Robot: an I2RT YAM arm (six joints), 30 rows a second.
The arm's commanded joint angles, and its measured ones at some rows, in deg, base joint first. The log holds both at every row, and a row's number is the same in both.
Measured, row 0:
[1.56, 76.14, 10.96, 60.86, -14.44, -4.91]
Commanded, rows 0 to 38:
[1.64, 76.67, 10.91, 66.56, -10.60, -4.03]
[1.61, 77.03, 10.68, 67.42, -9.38, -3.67]
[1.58, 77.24, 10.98, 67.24, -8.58, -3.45]
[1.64, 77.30, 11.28, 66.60, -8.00, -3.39]
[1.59, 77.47, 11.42, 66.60, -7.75, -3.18]
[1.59, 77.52, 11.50, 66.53, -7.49, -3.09]
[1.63, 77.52, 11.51, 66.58, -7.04, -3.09]
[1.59, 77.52, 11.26, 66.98, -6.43, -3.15]
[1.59, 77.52, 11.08, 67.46, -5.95, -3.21]
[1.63, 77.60, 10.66, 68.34, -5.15, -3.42]
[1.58, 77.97, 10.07, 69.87, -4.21, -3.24]
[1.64, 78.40, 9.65, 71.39, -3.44, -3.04]
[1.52, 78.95, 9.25, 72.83, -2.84, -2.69]
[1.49, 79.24, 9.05, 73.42, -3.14, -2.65]
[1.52, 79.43, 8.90, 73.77, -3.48, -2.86]
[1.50, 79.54, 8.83, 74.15, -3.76, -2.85]
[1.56, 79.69, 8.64, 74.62, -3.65, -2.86]
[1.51, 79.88, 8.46, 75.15, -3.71, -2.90]
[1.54, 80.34, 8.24, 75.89, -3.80, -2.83]
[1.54, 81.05, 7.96, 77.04, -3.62, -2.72]
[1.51, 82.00, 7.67, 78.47, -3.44, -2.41]
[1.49, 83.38, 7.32, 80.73, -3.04, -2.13]
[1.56, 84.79, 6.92, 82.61, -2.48, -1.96]
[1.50, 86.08, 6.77, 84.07, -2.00, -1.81]
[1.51, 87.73, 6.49, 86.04, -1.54, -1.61]
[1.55, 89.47, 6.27, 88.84, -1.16, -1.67]
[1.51, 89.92, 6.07, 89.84, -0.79, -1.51]
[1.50, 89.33, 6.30, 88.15, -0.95, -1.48]
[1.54, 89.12, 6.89, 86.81, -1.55, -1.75]
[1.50, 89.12, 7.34, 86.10, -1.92, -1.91]
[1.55, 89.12, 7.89, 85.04, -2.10, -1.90]
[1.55, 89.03, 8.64, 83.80, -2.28, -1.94]
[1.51, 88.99, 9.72, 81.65, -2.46, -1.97]
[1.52, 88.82, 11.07, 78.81, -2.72, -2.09]
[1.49, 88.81, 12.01, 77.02, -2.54, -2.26]
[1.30, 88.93, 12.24, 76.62, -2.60, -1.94]
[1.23, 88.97, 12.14, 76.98, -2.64, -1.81]
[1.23, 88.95, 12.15, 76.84, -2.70, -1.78]
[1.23, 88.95, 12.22, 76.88, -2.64, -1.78]
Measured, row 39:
[1.28, 89.01, 11.84, 77.12, -2.07, -2.59]
